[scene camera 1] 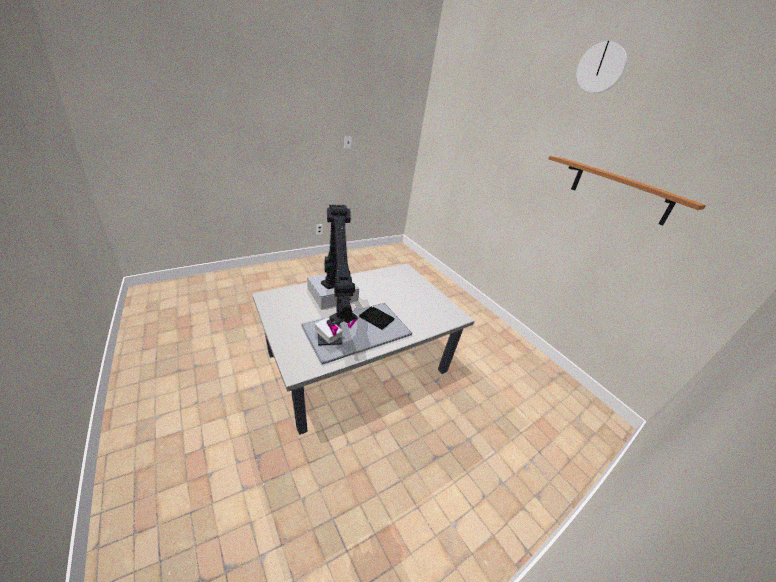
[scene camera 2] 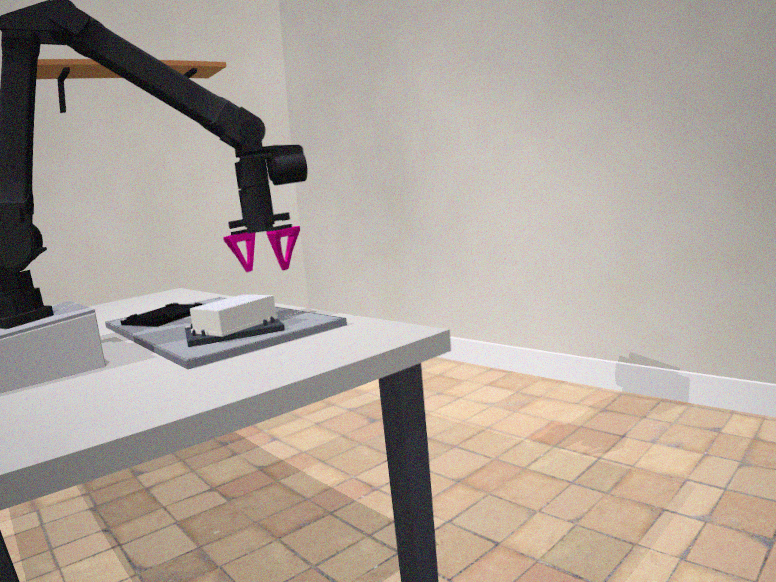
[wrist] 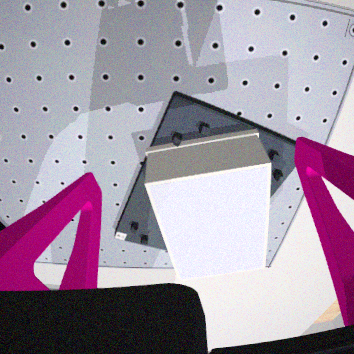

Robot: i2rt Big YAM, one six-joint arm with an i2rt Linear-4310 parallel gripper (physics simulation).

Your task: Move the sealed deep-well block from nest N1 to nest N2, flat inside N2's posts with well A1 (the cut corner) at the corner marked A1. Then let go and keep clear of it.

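Where they show: gripper, fingertip midpoint: point(scene camera 1: 341, 331) point(scene camera 2: 266, 270) point(wrist: 193, 165); arm's base, link origin: point(scene camera 1: 332, 283) point(scene camera 2: 21, 320).
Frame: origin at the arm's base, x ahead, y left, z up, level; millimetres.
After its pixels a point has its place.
The white sealed block point(scene camera 1: 326, 328) {z -20, x 299, y -240 mm} point(scene camera 2: 241, 314) {z -37, x 281, y -267 mm} point(wrist: 215, 220) {z -20, x 312, y -226 mm} sits over a dark nest plate point(scene camera 2: 235, 337) {z -70, x 261, y -268 mm} point(wrist: 165, 117) {z -62, x 379, y -199 mm} and looks turned relative to its edges in the wrist view. Several small posts show around the block; its contact with them is unclear. A small white label, seemingly A1, marks the plate's left corner in the wrist view. A second, black nest point(scene camera 1: 376, 316) {z -62, x 333, y 74 mm} point(scene camera 2: 161, 314) {z -63, x 317, y 64 mm} lies apart from it. I cannot read which nest is N1 or N2, or make out the block's cut corner. My gripper point(scene camera 1: 343, 326) {z 17, x 393, y -215 mm} point(scene camera 2: 267, 270) {z 17, x 393, y -215 mm} point(wrist: 193, 165) {z 17, x 393, y -215 mm} is open and empty, above the block.
Both nests lie on a grey perforated board point(scene camera 1: 399, 330) {z -74, x 485, y 111 mm} point(scene camera 2: 322, 322) {z -74, x 397, y -337 mm} point(wrist: 50, 60) {z -73, x 433, y -126 mm} on the white table point(scene camera 1: 432, 306) {z -87, x 438, y 461 mm} point(scene camera 2: 382, 338) {z -87, x 380, y -477 mm}. The arm stands on a grey box point(scene camera 1: 320, 296) {z 6, x 79, y -135 mm} point(scene camera 2: 50, 350) {z -40, x 4, y -119 mm} behind the board. A wooden rail point(scene camera 1: 626, 181) point(scene camera 2: 150, 70) is on the wall.
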